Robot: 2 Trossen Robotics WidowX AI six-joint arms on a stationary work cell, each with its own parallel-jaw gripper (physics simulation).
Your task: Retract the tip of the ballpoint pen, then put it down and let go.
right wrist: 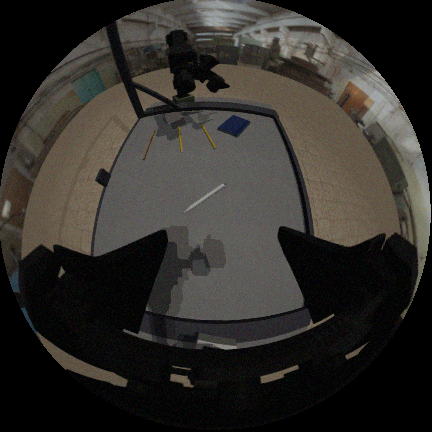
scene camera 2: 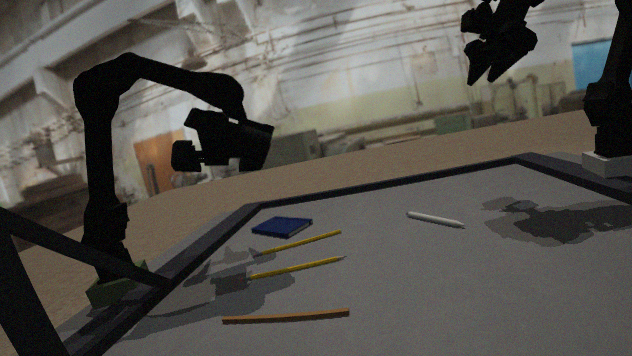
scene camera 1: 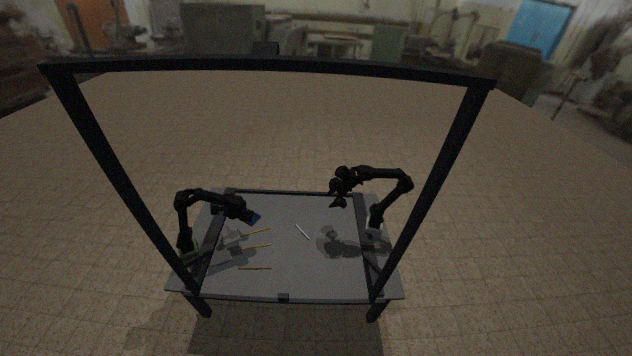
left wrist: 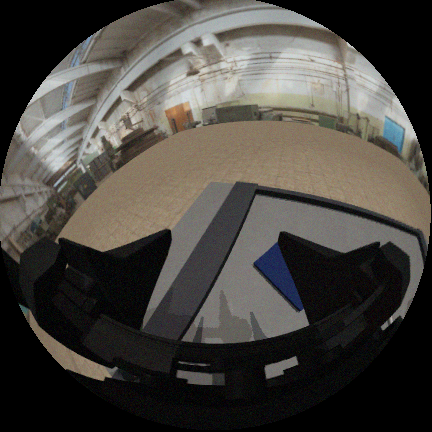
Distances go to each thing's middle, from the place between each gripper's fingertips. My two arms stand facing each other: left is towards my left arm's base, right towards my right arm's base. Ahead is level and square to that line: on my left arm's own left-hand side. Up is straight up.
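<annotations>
The blue notebook (scene camera 2: 284, 227) is 24 cm below my right hand, 16 cm ahead of it and 47 cm to the left of it. Going by its middle, the blue notebook is nearer to my left gripper than to my right hand.
My left gripper is 18 cm above the blue notebook, 4 cm short of it and 10 cm to the left of it.
</annotations>
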